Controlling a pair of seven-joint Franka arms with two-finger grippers.
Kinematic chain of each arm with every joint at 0, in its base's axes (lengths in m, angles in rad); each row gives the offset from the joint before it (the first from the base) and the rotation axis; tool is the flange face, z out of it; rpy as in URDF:
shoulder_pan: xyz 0 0 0.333 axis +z
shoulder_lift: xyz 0 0 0 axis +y
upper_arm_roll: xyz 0 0 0.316 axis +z
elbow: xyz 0.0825 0 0 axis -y
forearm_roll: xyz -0.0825 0 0.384 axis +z
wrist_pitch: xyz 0 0 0 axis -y
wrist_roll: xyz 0.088 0 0 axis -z
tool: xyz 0 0 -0.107 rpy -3.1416 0 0
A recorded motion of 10 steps. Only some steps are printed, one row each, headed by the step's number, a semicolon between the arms.
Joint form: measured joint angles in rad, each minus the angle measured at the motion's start. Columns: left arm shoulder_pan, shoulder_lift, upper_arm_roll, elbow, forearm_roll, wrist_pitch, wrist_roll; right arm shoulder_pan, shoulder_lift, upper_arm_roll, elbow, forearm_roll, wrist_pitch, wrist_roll.
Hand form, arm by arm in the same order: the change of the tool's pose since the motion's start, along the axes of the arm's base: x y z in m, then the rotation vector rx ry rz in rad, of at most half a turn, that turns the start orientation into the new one. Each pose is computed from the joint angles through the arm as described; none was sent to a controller.
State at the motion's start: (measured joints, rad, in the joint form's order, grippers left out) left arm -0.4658 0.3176 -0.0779 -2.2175 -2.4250 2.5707 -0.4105; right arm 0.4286 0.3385 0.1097 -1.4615 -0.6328 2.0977 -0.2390
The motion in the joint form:
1: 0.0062 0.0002 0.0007 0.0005 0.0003 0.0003 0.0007; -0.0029 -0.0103 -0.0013 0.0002 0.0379 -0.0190 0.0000
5: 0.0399 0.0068 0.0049 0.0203 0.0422 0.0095 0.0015; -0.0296 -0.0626 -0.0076 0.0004 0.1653 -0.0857 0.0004
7: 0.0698 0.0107 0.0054 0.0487 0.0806 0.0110 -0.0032; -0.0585 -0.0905 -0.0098 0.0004 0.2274 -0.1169 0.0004
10: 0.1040 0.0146 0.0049 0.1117 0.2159 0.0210 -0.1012; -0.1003 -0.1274 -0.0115 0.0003 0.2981 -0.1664 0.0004
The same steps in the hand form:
1: 0.0020 0.0031 0.0001 0.0008 -0.0008 0.0064; -0.0021 -0.0039 0.0044 0.0256 0.0217 -0.0226
5: 0.0180 0.0191 0.0034 0.0239 -0.0224 0.0134; -0.0084 -0.0290 0.0302 0.1196 0.0827 -0.1109
7: 0.0352 0.0298 0.0118 0.0308 -0.0513 0.0164; -0.0090 -0.0496 0.0440 0.1695 0.1093 -0.1631
10: 0.0653 0.0399 0.0343 0.0344 -0.0700 -0.0060; -0.0113 -0.0787 0.0614 0.2238 0.1447 -0.2318

